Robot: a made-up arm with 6 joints.
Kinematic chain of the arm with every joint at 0, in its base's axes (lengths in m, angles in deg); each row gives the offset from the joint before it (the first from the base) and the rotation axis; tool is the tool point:
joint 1: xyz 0 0 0.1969 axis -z
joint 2: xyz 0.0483 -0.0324 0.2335 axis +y
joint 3: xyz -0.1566 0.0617 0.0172 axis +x
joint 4: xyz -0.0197 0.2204 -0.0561 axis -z
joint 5: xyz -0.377 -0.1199 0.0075 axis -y
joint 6: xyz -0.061 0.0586 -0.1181 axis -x
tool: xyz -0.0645 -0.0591 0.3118
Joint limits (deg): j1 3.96..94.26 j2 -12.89..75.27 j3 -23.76..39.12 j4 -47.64..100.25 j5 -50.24..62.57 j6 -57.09..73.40
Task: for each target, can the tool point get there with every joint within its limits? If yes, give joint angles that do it. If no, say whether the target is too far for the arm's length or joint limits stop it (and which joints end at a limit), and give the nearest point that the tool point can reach.
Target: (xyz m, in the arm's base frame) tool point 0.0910 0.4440 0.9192
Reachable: yes | joints 84.40 38.20 -8.24 -29.07 -0.09 48.74
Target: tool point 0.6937 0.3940 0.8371
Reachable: yes | joints 75.07 68.16 -10.06 70.88 36.88 2.79
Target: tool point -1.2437 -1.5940 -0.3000
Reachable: no: too far | nearest point -0.4318 -0.2525 0.2552 | short by 1.663 m
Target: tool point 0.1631 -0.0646 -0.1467
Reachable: no: joint limits stop it (at a limit: joint 1, joint 2, joint 3, joint 4, joint 5, joint 6) | nearest point -0.0917 -0.1290 0.0705 | short by 0.341 m
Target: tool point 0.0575 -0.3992 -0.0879
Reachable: no: joint limits stop it (at a limit: joint 1, joint 2, joint 4, joint 6) | nearest point -0.1237 -0.2046 0.1010 | short by 0.326 m
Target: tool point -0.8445 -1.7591 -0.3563
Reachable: no: too far | nearest point -0.3438 -0.2911 0.2460 | short by 1.664 m
